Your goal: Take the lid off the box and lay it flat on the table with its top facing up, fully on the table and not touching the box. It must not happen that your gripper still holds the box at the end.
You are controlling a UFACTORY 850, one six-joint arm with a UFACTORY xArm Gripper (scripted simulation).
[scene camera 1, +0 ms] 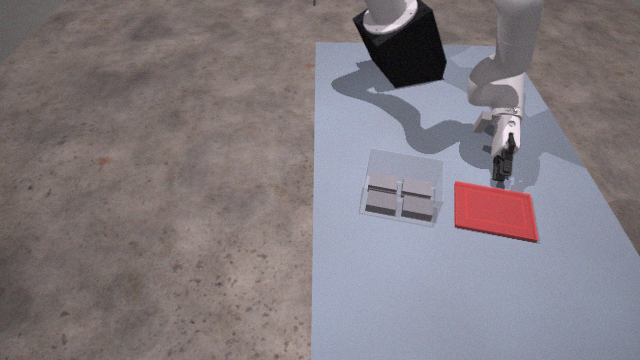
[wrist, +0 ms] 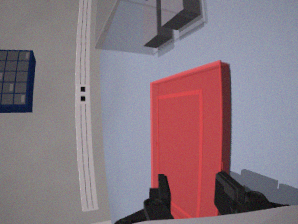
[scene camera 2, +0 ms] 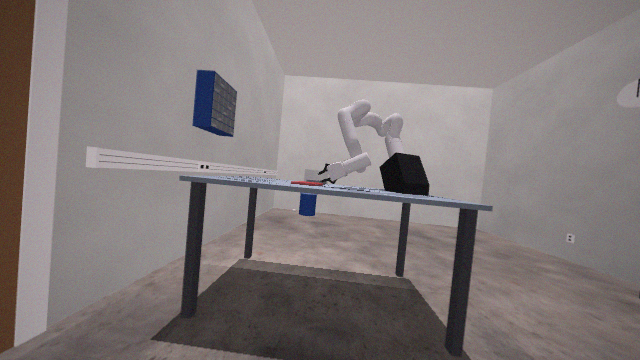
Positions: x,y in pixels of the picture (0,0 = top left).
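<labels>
Lid (scene camera 1: pixel 495 211), 114 cm from the lens. Box (scene camera 1: pixel 420 192), 109 cm from the lens.
</labels>
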